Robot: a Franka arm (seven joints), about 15 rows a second.
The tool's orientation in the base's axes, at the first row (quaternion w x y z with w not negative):
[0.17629, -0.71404, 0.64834, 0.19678]
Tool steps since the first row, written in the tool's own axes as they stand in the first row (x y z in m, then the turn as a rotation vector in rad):
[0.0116, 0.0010, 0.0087, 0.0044, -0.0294, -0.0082]
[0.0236, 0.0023, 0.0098, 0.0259, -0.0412, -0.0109]
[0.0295, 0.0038, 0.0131, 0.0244, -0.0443, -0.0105]
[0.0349, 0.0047, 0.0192, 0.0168, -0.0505, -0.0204]
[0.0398, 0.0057, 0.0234, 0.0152, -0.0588, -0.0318]
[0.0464, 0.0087, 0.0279, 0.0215, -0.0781, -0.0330]
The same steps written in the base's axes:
[-0.0005, -0.0056, -0.0134, 0.0301, -0.0051, 0.0047]
[-0.0009, -0.0155, -0.0205, 0.0437, -0.0237, -0.0040]
[-0.0021, -0.0190, -0.0263, 0.0466, -0.0219, -0.0036]
[-0.0028, -0.0206, -0.0343, 0.0527, -0.0198, 0.0088]
[-0.0036, -0.0228, -0.0404, 0.0614, -0.0234, 0.0194]
[-0.0063, -0.0264, -0.0476, 0.0812, -0.0276, 0.0172]

